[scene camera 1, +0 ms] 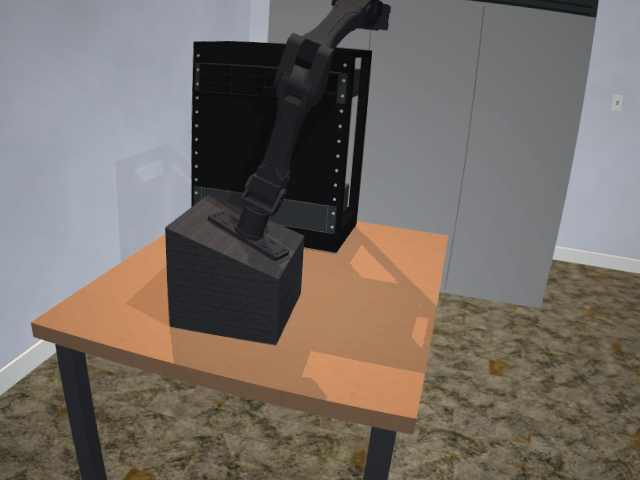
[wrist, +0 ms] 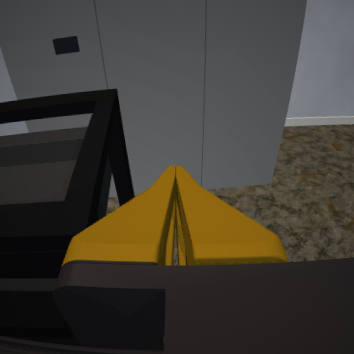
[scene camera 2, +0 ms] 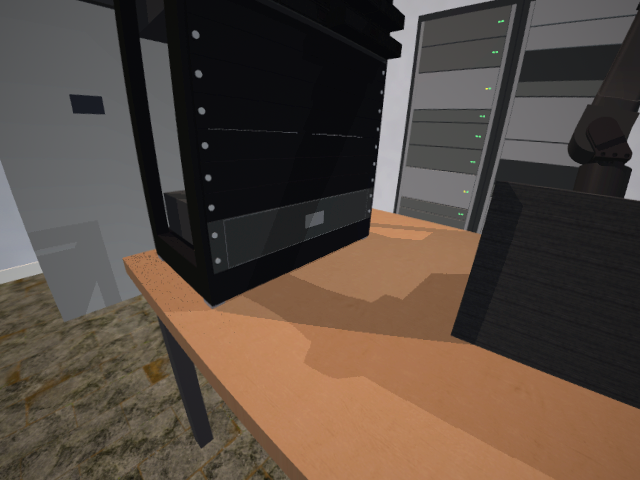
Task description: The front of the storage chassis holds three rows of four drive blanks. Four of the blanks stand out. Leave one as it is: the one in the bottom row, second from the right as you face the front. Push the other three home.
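Pixels of known places: gripper, fingertip midpoint: (scene camera 1: 378, 20) (wrist: 175, 177); arm's base, origin of the base link: (scene camera 1: 247, 236) (scene camera 2: 590, 216).
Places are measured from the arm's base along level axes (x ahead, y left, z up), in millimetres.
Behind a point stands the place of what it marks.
The storage chassis (scene camera 1: 232, 80) {y 311, x 389, z 311 mm} is a dark band near the top of the black rack in scene camera 1. Its front is very dark and partly behind the arm, so I cannot tell single drive blanks or which stand out. In scene camera 2 the upper part of the rack is cut off by the frame's top edge. My gripper (wrist: 175, 177) {y -117, x 432, z 513 mm} has yellow fingers that meet at the tips, shut and empty. In the wrist view it points past the rack's right side, with the rack frame to its left. The drive blanks' fronts do not show in the wrist view.
The black rack (scene camera 1: 368, 103) {y 4, x 741, z 245 mm} (scene camera 2: 188, 155) {y 460, x 393, z 56 mm} (wrist: 107, 115) {y -5, x 658, z 424 mm} stands on the wooden table (scene camera 1: 361, 320) {y -259, x 115, z -199 mm} (scene camera 2: 361, 423) {y 396, x 96, z -198 mm}. The arm's dark block (scene camera 1: 222, 289) {y -17, x -127, z -79 mm} (scene camera 2: 558, 268) {y 157, x 9, z -45 mm} stands in front of it. A grey cabinet (scene camera 1: 418, 129) (wrist: 240, 75) is behind. Server cabinets (scene camera 2: 460, 77) show beyond the rack.
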